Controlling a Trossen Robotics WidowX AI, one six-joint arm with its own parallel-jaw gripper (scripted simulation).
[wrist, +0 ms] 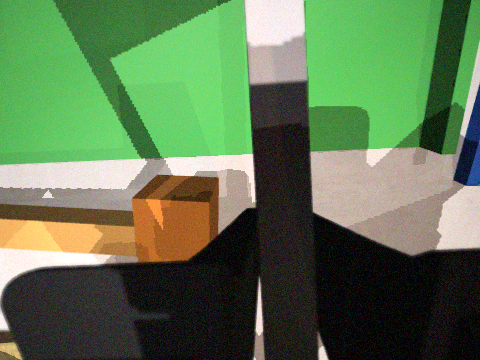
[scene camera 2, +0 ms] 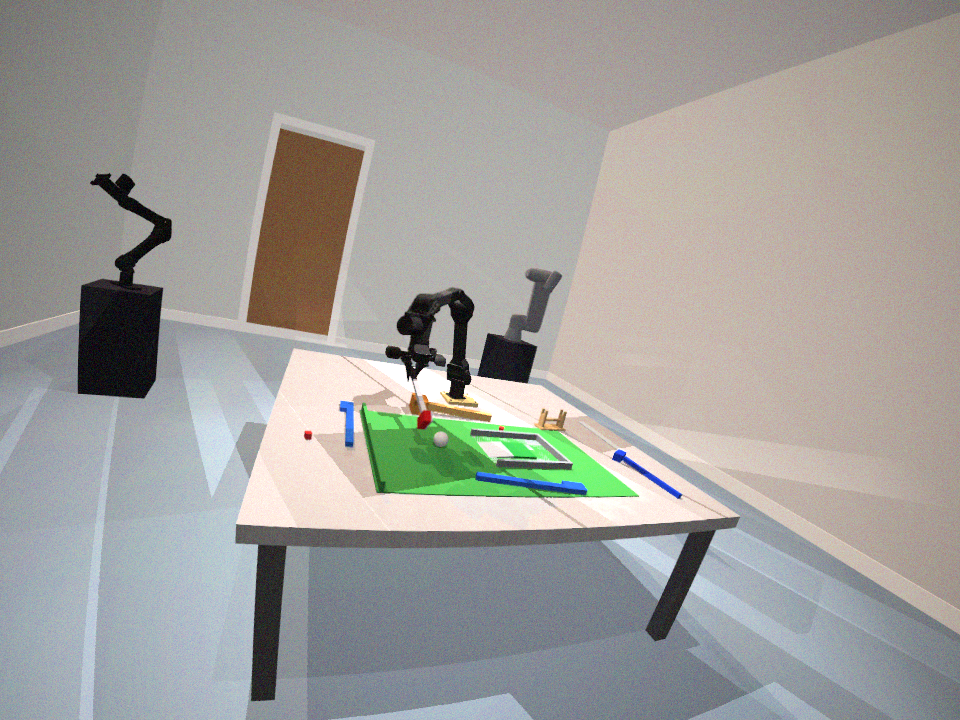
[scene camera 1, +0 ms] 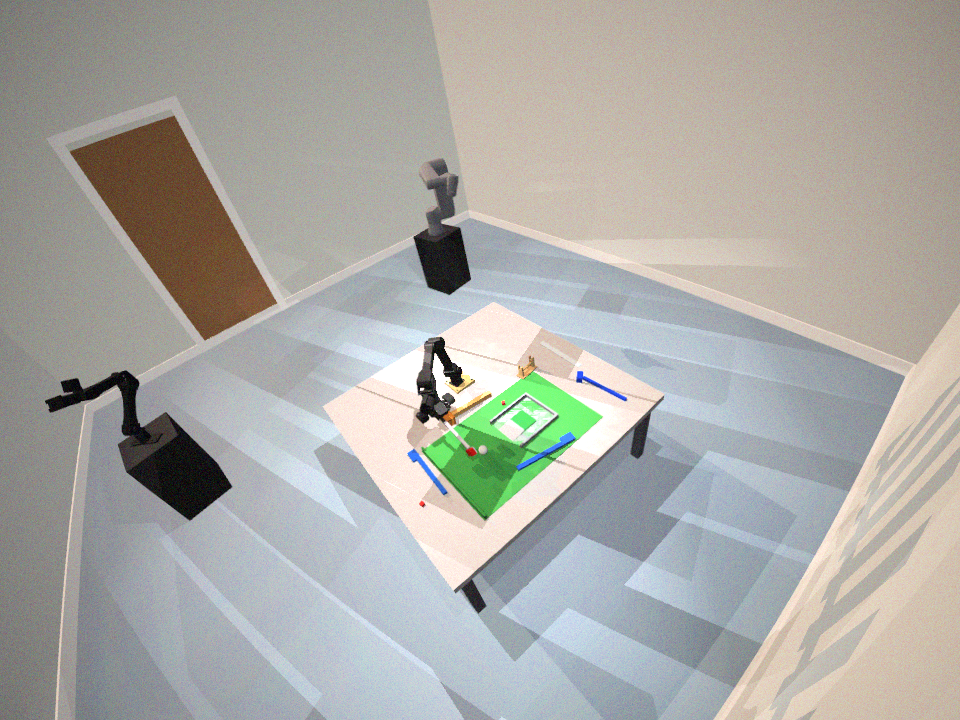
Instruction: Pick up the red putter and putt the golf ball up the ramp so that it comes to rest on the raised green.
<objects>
same spot on green mat: (wrist: 87, 87) = (scene camera 2: 442, 425)
</objects>
